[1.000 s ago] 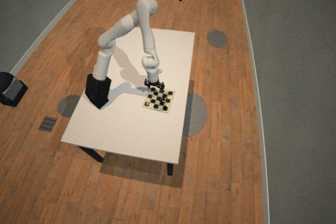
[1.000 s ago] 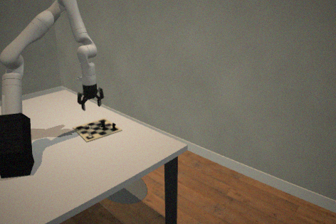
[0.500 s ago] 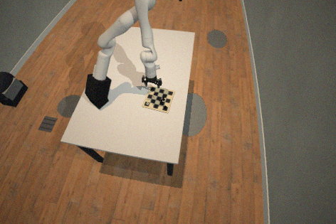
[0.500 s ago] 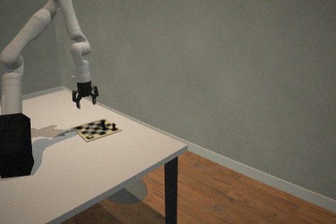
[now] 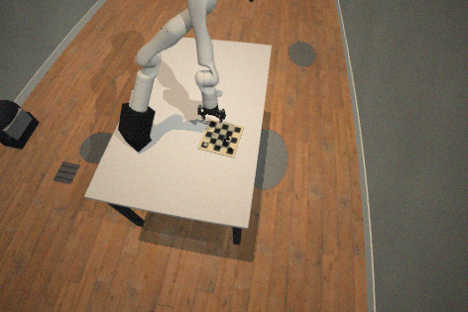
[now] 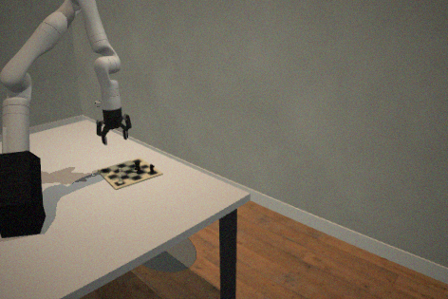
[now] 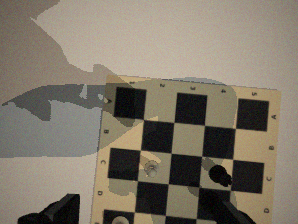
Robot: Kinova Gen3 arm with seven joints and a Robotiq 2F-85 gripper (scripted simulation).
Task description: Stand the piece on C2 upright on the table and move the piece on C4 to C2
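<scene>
The white pawn lies 140 mm below my hand. The rest, counted from my hand: chessboard 40 mm ahead, 160 mm below; white piece 30 mm behind, 70 mm to the right, 130 mm below; dark chess piece 80 mm ahead, 30 mm to the right, 130 mm below.
</scene>
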